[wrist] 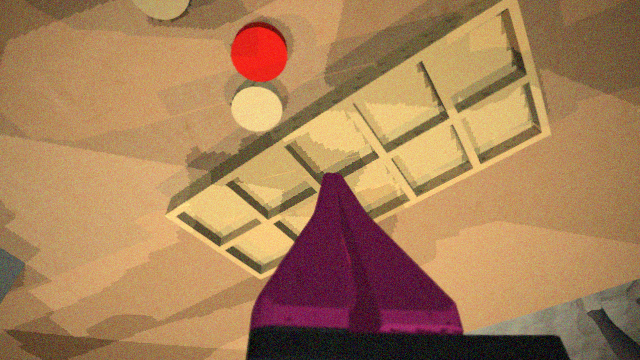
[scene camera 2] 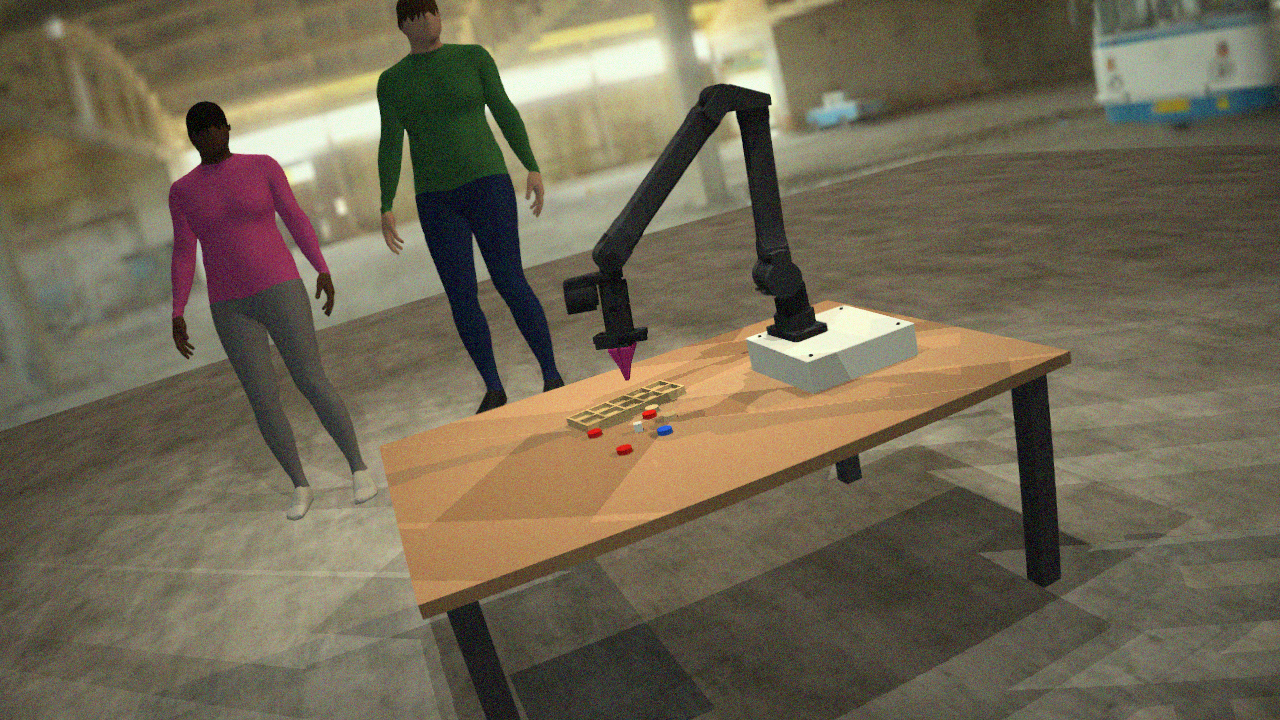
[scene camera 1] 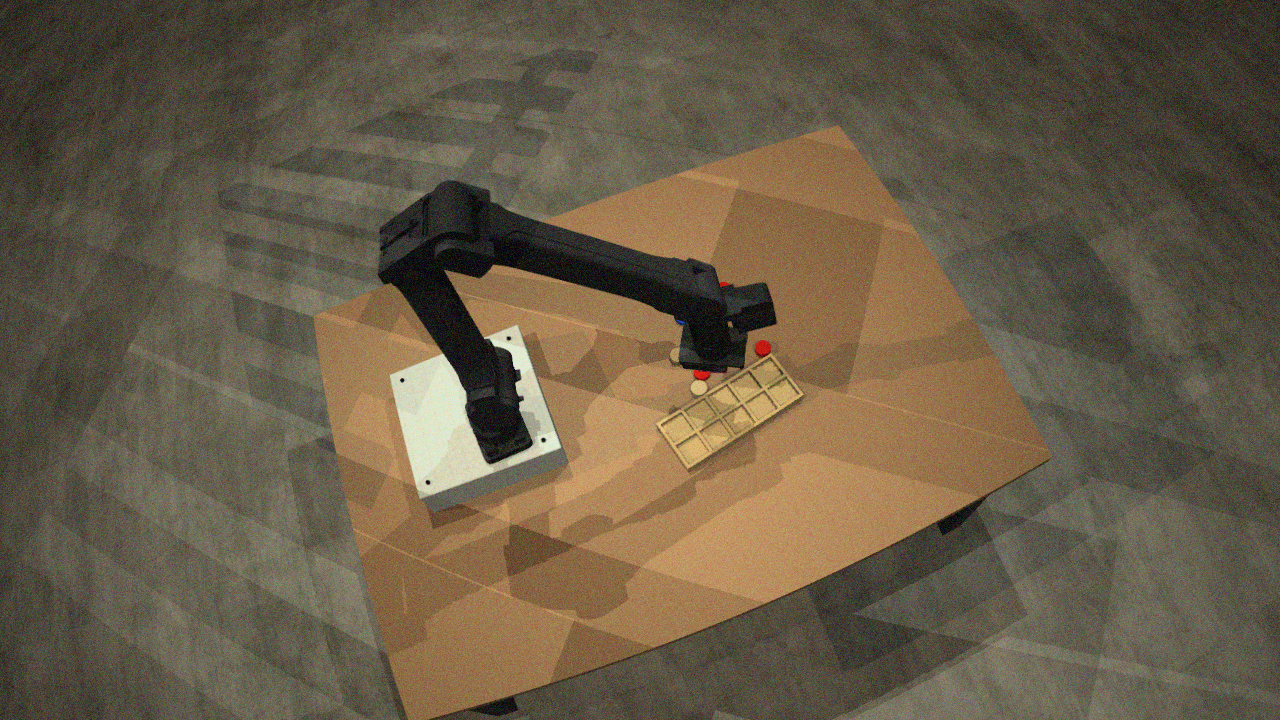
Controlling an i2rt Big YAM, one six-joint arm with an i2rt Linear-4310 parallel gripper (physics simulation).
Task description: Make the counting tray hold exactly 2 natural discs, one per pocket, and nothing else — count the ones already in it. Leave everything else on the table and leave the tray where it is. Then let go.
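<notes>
The counting tray [scene camera 1: 746, 432] [wrist: 466, 139] is a pale wooden tray with two rows of square pockets. I see no disc in its visible pockets; my fingers hide part of it in the wrist view. One natural disc [scene camera 1: 699, 387] [scene camera 2: 651, 408] [wrist: 257, 108] lies on the table close beside the tray's long side, next to a red disc [scene camera 1: 701, 375] [scene camera 2: 648, 414] [wrist: 259, 52]. Another natural disc [scene camera 1: 676, 356] [wrist: 162, 7] lies farther from the tray. My gripper [scene camera 2: 627, 377] [wrist: 330, 183] is shut and empty, with its magenta fingertips together above the tray. The hand hides them in scene camera 1.
A red disc [scene camera 1: 762, 347] [scene camera 2: 594, 433] lies near the tray's far end. Another red disc [scene camera 1: 723, 285] [scene camera 2: 623, 449], a blue disc [scene camera 1: 681, 320] [scene camera 2: 664, 430] and a small white cube [scene camera 2: 637, 427] lie farther out. The arm stands on a white base box [scene camera 1: 438, 420] [scene camera 2: 859, 344].
</notes>
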